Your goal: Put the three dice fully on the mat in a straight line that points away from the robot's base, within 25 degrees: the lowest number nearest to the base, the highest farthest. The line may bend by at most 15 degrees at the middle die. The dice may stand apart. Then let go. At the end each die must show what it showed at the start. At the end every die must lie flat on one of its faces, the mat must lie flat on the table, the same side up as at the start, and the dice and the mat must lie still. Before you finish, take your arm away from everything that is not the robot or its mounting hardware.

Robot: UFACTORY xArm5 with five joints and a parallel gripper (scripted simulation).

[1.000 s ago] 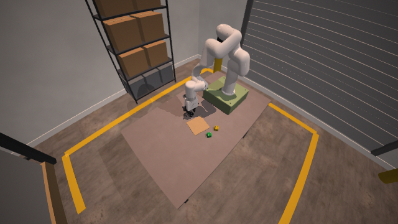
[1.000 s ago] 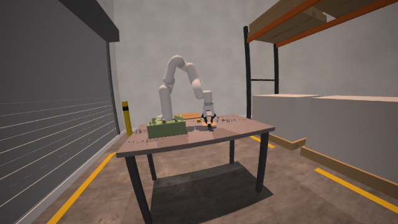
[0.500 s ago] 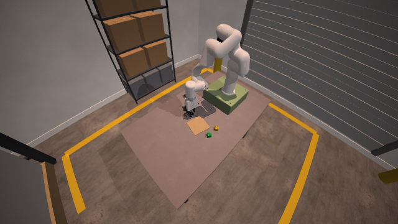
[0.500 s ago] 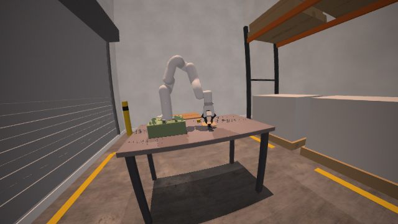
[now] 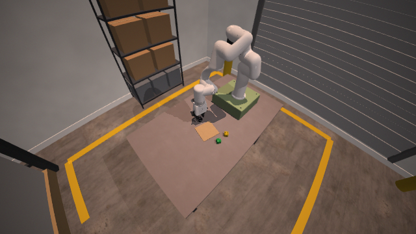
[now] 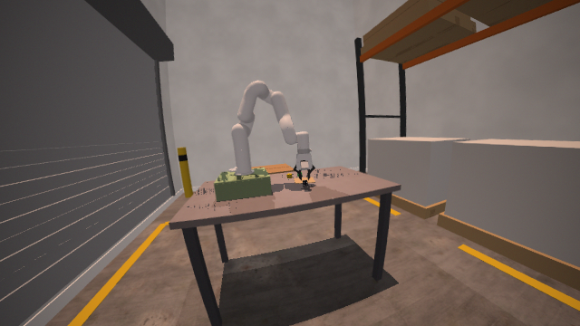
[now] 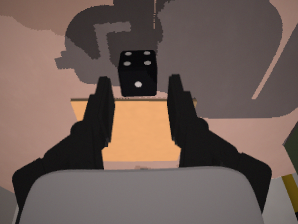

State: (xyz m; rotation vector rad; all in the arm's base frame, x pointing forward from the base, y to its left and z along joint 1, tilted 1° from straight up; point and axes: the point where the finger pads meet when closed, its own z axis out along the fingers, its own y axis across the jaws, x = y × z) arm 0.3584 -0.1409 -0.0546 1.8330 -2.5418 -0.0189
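My hand is 40 mm above the black die. From my hand the other things lie so: green die (80 mm ahead, 230 mm to the left, 40 mm below); then orange mat (50 mm ahead, 100 mm to the left, 50 mm below); then yellow die (10 mm behind, 240 mm to the left, 40 mm below).
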